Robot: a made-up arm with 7 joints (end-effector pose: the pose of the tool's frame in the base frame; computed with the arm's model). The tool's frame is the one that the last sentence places. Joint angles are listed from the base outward.
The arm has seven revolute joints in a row. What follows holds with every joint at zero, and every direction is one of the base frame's. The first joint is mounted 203.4 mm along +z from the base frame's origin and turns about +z. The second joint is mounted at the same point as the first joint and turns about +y. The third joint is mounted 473.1 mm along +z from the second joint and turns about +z. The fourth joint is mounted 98.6 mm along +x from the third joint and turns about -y. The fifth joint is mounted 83.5 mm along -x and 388.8 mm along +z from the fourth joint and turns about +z. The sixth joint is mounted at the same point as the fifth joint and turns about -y. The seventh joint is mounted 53.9 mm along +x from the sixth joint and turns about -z. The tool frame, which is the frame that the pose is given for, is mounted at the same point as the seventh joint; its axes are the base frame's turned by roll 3.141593, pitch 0 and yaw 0 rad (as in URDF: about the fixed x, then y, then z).
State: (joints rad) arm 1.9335 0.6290 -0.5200 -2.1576 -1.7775 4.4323 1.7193
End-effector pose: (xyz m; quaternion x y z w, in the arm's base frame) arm 0.0037 0.5482 0.2686 -0.5383 -0.7120 0.2765 0.3563
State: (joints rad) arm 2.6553 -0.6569 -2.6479 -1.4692 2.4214 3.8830 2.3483
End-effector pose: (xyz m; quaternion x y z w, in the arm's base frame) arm 0.6733 -0.1442 0.4024 0.8275 0.5110 0.1088 0.2056
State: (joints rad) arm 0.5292 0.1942 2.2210 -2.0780 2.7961 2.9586 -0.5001
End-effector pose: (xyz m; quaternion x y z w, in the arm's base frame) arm -0.3657 0.2260 0.5578 -0.7611 -0.1477 0.5608 0.2905
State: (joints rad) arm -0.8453 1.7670 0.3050 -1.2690 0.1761 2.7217 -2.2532
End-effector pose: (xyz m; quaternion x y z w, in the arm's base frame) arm 0.5086 -0.3815 -0.3622 -0.7949 -0.5571 -0.1702 0.1698
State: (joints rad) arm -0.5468 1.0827 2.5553 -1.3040 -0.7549 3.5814 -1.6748
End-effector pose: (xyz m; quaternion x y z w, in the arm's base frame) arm 0.4751 -0.0497 0.8498 0.0866 0.0644 0.9929 0.0491
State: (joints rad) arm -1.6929 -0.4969 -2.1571 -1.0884 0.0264 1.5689 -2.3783
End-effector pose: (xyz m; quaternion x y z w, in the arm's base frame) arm -0.3033 0.6201 0.7455 0.6880 -0.6870 -0.0933 0.2144
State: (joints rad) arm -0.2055 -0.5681 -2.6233 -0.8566 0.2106 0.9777 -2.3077
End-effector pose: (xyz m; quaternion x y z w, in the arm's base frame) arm -0.7384 -0.0494 0.6950 0.9321 -0.2147 0.2737 0.1012
